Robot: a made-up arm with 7 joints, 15 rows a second.
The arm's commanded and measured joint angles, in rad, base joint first. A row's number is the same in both.
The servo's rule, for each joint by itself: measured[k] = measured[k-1] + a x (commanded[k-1-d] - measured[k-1]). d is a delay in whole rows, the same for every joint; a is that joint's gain. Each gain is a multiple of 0.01, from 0.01 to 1. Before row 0 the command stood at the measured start. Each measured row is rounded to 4 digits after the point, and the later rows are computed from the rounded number. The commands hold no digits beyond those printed.
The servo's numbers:
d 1
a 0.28 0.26 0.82 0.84 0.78 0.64 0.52
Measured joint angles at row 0: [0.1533, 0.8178, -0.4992, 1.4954, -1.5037, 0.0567, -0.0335]
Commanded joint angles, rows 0 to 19: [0.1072, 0.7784, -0.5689, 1.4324, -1.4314, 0.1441, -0.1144]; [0.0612, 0.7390, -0.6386, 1.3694, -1.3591, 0.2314, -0.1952]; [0.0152, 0.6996, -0.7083, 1.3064, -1.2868, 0.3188, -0.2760]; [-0.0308, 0.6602, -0.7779, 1.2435, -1.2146, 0.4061, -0.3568]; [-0.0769, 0.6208, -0.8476, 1.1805, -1.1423, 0.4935, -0.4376]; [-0.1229, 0.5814, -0.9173, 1.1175, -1.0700, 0.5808, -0.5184]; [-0.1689, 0.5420, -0.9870, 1.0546, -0.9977, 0.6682, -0.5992]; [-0.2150, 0.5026, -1.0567, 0.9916, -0.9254, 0.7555, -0.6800]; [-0.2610, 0.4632, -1.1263, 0.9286, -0.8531, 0.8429, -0.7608]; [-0.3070, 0.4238, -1.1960, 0.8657, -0.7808, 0.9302, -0.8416]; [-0.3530, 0.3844, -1.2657, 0.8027, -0.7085, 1.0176, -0.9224]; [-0.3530, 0.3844, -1.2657, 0.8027, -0.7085, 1.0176, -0.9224]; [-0.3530, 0.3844, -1.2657, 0.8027, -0.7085, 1.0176, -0.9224]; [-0.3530, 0.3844, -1.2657, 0.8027, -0.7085, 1.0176, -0.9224]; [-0.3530, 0.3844, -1.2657, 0.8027, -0.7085, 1.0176, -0.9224]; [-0.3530, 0.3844, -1.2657, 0.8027, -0.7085, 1.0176, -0.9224]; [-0.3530, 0.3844, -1.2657, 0.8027, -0.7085, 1.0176, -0.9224]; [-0.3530, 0.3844, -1.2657, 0.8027, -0.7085, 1.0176, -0.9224]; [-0.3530, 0.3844, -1.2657, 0.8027, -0.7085, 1.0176, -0.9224]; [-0.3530, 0.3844, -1.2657, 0.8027, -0.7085, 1.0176, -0.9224]
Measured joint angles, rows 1 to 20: [0.1533, 0.8178, -0.4992, 1.4954, -1.5037, 0.0567, -0.0335]; [0.1404, 0.8076, -0.5564, 1.4425, -1.4473, 0.1126, -0.0756]; [0.1182, 0.7898, -0.6238, 1.3811, -1.3785, 0.1886, -0.1378]; [0.0894, 0.7663, -0.6931, 1.3184, -1.3070, 0.2719, -0.2097]; [0.0557, 0.7387, -0.7626, 1.2555, -1.2349, 0.3578, -0.2862]; [0.0186, 0.7080, -0.8323, 1.1925, -1.1627, 0.4446, -0.3649]; [-0.0210, 0.6751, -0.9020, 1.1295, -1.0904, 0.5318, -0.4447]; [-0.0624, 0.6405, -0.9717, 1.0666, -1.0181, 0.6191, -0.5250]; [-0.1051, 0.6046, -1.0414, 1.0036, -0.9458, 0.7064, -0.6056]; [-0.1488, 0.5678, -1.1110, 0.9406, -0.8735, 0.7938, -0.6863]; [-0.1931, 0.5304, -1.1807, 0.8777, -0.8012, 0.8811, -0.7671]; [-0.2379, 0.4924, -1.2504, 0.8147, -0.7289, 0.9685, -0.8479]; [-0.2701, 0.4643, -1.2629, 0.8046, -0.7130, 0.9999, -0.8866]; [-0.2933, 0.4435, -1.2652, 0.8030, -0.7095, 1.0112, -0.9052]; [-0.3100, 0.4281, -1.2656, 0.8027, -0.7087, 1.0153, -0.9141]; [-0.3220, 0.4167, -1.2657, 0.8027, -0.7085, 1.0168, -0.9184]; [-0.3307, 0.4083, -1.2657, 0.8027, -0.7085, 1.0173, -0.9205]; [-0.3369, 0.4021, -1.2657, 0.8027, -0.7085, 1.0175, -0.9215]; [-0.3414, 0.3975, -1.2657, 0.8027, -0.7085, 1.0176, -0.9220]; [-0.3446, 0.3941, -1.2657, 0.8027, -0.7085, 1.0176, -0.9222]
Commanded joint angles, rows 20 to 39: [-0.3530, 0.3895, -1.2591, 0.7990, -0.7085, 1.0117, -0.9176]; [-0.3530, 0.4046, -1.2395, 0.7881, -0.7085, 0.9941, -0.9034]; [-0.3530, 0.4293, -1.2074, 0.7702, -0.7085, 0.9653, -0.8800]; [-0.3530, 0.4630, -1.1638, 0.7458, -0.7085, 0.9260, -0.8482]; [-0.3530, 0.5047, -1.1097, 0.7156, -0.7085, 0.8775, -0.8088]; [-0.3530, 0.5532, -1.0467, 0.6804, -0.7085, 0.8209, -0.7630]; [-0.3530, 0.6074, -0.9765, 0.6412, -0.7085, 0.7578, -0.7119]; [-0.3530, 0.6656, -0.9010, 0.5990, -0.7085, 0.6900, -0.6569]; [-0.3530, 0.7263, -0.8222, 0.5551, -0.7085, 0.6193, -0.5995]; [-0.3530, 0.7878, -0.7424, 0.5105, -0.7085, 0.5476, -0.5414]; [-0.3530, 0.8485, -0.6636, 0.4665, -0.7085, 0.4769, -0.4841]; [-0.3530, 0.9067, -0.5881, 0.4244, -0.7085, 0.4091, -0.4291]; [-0.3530, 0.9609, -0.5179, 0.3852, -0.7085, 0.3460, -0.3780]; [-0.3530, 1.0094, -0.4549, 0.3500, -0.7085, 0.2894, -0.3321]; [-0.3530, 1.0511, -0.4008, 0.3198, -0.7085, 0.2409, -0.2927]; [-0.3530, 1.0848, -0.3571, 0.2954, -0.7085, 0.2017, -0.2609]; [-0.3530, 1.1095, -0.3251, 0.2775, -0.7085, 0.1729, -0.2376]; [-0.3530, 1.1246, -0.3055, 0.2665, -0.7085, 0.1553, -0.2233]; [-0.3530, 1.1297, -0.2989, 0.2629, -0.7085, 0.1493, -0.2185]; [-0.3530, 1.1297, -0.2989, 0.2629, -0.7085, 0.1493, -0.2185]
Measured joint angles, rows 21 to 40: [-0.3470, 0.3916, -1.2657, 0.8027, -0.7085, 1.0176, -0.9223]; [-0.3487, 0.3911, -1.2603, 0.7996, -0.7085, 1.0138, -0.9199]; [-0.3499, 0.3946, -1.2432, 0.7899, -0.7085, 1.0012, -0.9113]; [-0.3508, 0.4036, -1.2138, 0.7734, -0.7085, 0.9782, -0.8950]; [-0.3514, 0.4190, -1.1728, 0.7502, -0.7085, 0.9448, -0.8707]; [-0.3518, 0.4413, -1.1211, 0.7211, -0.7085, 0.9017, -0.8385]; [-0.3521, 0.4704, -1.0601, 0.6869, -0.7085, 0.8500, -0.7992]; [-0.3524, 0.5060, -0.9915, 0.6485, -0.7085, 0.7910, -0.7538]; [-0.3526, 0.5475, -0.9173, 0.6069, -0.7085, 0.7264, -0.7034]; [-0.3527, 0.5940, -0.8393, 0.5634, -0.7085, 0.6579, -0.6494]; [-0.3528, 0.6444, -0.7598, 0.5190, -0.7085, 0.5873, -0.5932]; [-0.3529, 0.6975, -0.6809, 0.4749, -0.7085, 0.5166, -0.5365]; [-0.3529, 0.7519, -0.6048, 0.4325, -0.7085, 0.4478, -0.4807]; [-0.3529, 0.8062, -0.5335, 0.3928, -0.7085, 0.3826, -0.4273]; [-0.3529, 0.8590, -0.4690, 0.3568, -0.7085, 0.3230, -0.3778]; [-0.3529, 0.9089, -0.4131, 0.3257, -0.7085, 0.2705, -0.3335]; [-0.3529, 0.9546, -0.3672, 0.3002, -0.7085, 0.2265, -0.2957]; [-0.3529, 0.9949, -0.3327, 0.2811, -0.7085, 0.1922, -0.2655]; [-0.3529, 1.0286, -0.3104, 0.2688, -0.7085, 0.1686, -0.2436]; [-0.3529, 1.0549, -0.3010, 0.2638, -0.7085, 0.1562, -0.2305]
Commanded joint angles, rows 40 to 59: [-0.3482, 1.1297, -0.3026, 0.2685, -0.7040, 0.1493, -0.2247]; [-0.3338, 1.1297, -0.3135, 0.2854, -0.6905, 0.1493, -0.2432]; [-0.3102, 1.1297, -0.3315, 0.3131, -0.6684, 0.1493, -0.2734]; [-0.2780, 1.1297, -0.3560, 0.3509, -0.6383, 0.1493, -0.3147]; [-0.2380, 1.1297, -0.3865, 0.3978, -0.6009, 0.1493, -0.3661]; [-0.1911, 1.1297, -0.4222, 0.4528, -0.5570, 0.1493, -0.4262]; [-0.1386, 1.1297, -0.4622, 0.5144, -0.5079, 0.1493, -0.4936]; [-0.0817, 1.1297, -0.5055, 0.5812, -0.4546, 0.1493, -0.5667]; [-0.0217, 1.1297, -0.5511, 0.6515, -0.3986, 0.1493, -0.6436]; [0.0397, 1.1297, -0.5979, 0.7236, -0.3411, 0.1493, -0.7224]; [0.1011, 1.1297, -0.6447, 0.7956, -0.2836, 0.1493, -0.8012]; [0.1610, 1.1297, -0.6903, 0.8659, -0.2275, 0.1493, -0.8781]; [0.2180, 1.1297, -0.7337, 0.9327, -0.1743, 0.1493, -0.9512]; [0.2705, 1.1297, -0.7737, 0.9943, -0.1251, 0.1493, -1.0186]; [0.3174, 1.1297, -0.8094, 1.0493, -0.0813, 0.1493, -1.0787]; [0.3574, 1.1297, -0.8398, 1.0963, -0.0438, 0.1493, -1.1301]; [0.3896, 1.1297, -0.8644, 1.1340, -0.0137, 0.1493, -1.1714]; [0.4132, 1.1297, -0.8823, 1.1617, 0.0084, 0.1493, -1.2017]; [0.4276, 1.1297, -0.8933, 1.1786, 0.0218, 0.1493, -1.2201]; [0.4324, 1.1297, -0.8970, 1.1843, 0.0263, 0.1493, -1.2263]
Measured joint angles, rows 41 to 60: [-0.3529, 1.0743, -0.2993, 0.2630, -0.7085, 0.1518, -0.2243]; [-0.3516, 1.0887, -0.3020, 0.2676, -0.7050, 0.1502, -0.2245]; [-0.3466, 1.0994, -0.3114, 0.2826, -0.6937, 0.1496, -0.2342]; [-0.3364, 1.1073, -0.3279, 0.3082, -0.6740, 0.1494, -0.2546]; [-0.3200, 1.1131, -0.3509, 0.3441, -0.6462, 0.1493, -0.2859]; [-0.2970, 1.1174, -0.3801, 0.3892, -0.6109, 0.1493, -0.3276]; [-0.2673, 1.1206, -0.4146, 0.4426, -0.5689, 0.1493, -0.3789]; [-0.2313, 1.1230, -0.4536, 0.5029, -0.5213, 0.1493, -0.4385]; [-0.1894, 1.1247, -0.4962, 0.5687, -0.4693, 0.1493, -0.5052]; [-0.1424, 1.1260, -0.5412, 0.6383, -0.4142, 0.1493, -0.5772]; [-0.0914, 1.1270, -0.5877, 0.7100, -0.3572, 0.1493, -0.6527]; [-0.0375, 1.1277, -0.6344, 0.7819, -0.2998, 0.1493, -0.7299]; [0.0181, 1.1282, -0.6802, 0.8525, -0.2434, 0.1493, -0.8070]; [0.0741, 1.1286, -0.7241, 0.9199, -0.1895, 0.1493, -0.8820]; [0.1291, 1.1289, -0.7648, 0.9824, -0.1393, 0.1493, -0.9530]; [0.1818, 1.1291, -0.8014, 1.0386, -0.0941, 0.1493, -1.0184]; [0.2310, 1.1293, -0.8329, 1.0871, -0.0549, 0.1493, -1.0765]; [0.2754, 1.1294, -0.8587, 1.1265, -0.0228, 0.1493, -1.1258]; [0.3140, 1.1295, -0.8781, 1.1561, 0.0015, 0.1493, -1.1653]; [0.3458, 1.1296, -0.8906, 1.1750, 0.0173, 0.1493, -1.1938]
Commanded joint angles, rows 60 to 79: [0.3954, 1.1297, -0.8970, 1.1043, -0.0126, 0.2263, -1.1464]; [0.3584, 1.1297, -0.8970, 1.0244, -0.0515, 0.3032, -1.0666]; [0.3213, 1.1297, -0.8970, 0.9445, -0.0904, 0.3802, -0.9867]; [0.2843, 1.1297, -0.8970, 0.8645, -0.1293, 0.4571, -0.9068]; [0.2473, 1.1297, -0.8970, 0.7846, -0.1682, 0.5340, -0.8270]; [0.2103, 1.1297, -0.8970, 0.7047, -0.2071, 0.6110, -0.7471]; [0.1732, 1.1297, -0.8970, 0.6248, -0.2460, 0.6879, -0.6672]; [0.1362, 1.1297, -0.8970, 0.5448, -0.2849, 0.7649, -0.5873]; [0.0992, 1.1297, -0.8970, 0.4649, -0.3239, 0.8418, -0.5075]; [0.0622, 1.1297, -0.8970, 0.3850, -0.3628, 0.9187, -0.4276]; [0.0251, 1.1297, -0.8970, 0.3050, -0.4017, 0.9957, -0.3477]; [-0.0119, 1.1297, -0.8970, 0.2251, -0.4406, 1.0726, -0.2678]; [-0.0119, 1.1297, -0.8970, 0.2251, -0.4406, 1.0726, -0.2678]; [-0.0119, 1.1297, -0.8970, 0.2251, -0.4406, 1.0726, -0.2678]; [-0.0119, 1.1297, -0.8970, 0.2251, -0.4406, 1.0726, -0.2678]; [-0.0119, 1.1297, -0.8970, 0.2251, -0.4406, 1.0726, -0.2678]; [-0.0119, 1.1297, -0.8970, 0.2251, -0.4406, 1.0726, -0.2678]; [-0.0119, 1.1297, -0.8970, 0.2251, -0.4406, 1.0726, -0.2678]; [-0.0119, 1.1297, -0.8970, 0.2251, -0.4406, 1.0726, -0.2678]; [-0.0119, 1.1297, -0.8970, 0.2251, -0.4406, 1.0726, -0.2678]
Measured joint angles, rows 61 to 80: [0.3700, 1.1296, -0.8958, 1.1828, 0.0243, 0.1493, -1.2107]; [0.3771, 1.1296, -0.8968, 1.1169, -0.0045, 0.1986, -1.1773]; [0.3719, 1.1296, -0.8970, 1.0392, -0.0412, 0.2655, -1.1197]; [0.3577, 1.1296, -0.8970, 0.9597, -0.0796, 0.3389, -1.0505]; [0.3371, 1.1296, -0.8970, 0.8797, -0.1184, 0.4145, -0.9758]; [0.3120, 1.1296, -0.8970, 0.7998, -0.1572, 0.4910, -0.8984]; [0.2835, 1.1296, -0.8970, 0.7199, -0.1961, 0.5678, -0.8197]; [0.2526, 1.1296, -0.8970, 0.6400, -0.2350, 0.6447, -0.7404]; [0.2200, 1.1296, -0.8970, 0.5600, -0.2739, 0.7216, -0.6608]; [0.1862, 1.1296, -0.8970, 0.4801, -0.3129, 0.7985, -0.5811]; [0.1515, 1.1296, -0.8970, 0.4002, -0.3518, 0.8754, -0.5013]; [0.1161, 1.1296, -0.8970, 0.3202, -0.3907, 0.9524, -0.4214]; [0.0803, 1.1296, -0.8970, 0.2403, -0.4296, 1.0293, -0.3415]; [0.0545, 1.1296, -0.8970, 0.2275, -0.4382, 1.0570, -0.3032]; [0.0359, 1.1296, -0.8970, 0.2255, -0.4401, 1.0670, -0.2848]; [0.0225, 1.1296, -0.8970, 0.2252, -0.4405, 1.0706, -0.2760]; [0.0129, 1.1296, -0.8970, 0.2251, -0.4406, 1.0719, -0.2717]; [0.0060, 1.1296, -0.8970, 0.2251, -0.4406, 1.0723, -0.2697]; [0.0010, 1.1296, -0.8970, 0.2251, -0.4406, 1.0725, -0.2687]; [-0.0026, 1.1296, -0.8970, 0.2251, -0.4406, 1.0726, -0.2682]
